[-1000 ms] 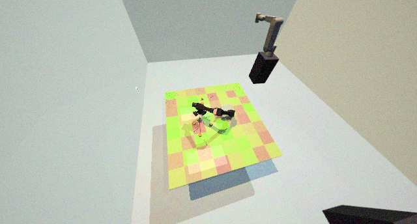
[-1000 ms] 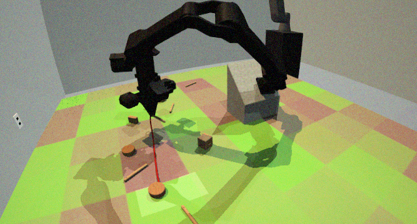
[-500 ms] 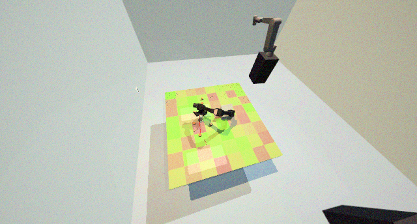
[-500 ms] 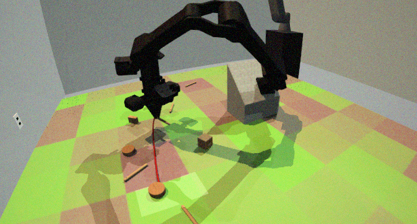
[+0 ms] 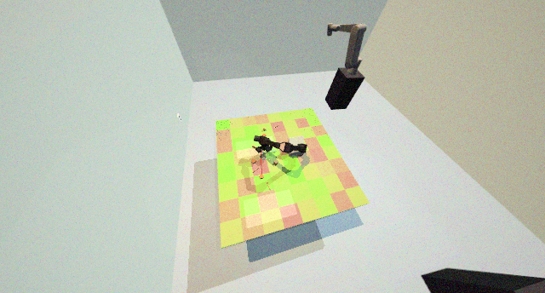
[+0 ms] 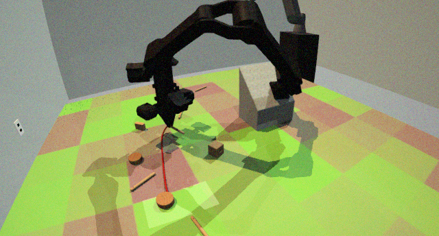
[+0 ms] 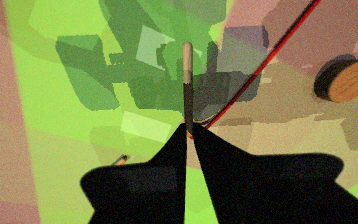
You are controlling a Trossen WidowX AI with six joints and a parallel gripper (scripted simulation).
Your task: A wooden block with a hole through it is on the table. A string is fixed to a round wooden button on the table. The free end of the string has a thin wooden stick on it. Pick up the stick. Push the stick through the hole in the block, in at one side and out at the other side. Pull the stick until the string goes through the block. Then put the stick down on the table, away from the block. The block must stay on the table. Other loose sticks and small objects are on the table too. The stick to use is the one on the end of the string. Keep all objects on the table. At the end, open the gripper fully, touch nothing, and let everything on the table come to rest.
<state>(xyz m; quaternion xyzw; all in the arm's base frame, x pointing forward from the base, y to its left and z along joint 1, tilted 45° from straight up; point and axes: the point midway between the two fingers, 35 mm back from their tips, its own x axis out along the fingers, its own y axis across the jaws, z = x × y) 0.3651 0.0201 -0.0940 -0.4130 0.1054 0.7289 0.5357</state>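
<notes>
The small block is 100 mm ahead of my gripper tip, 70 mm to the right of it and 10 mm below it. From my gripper tip the other things lie so: round wooden button 280 mm to the left, 60 mm ahead, 20 mm below; thin wooden stick 10 mm to the left, 10 mm behind.
</notes>
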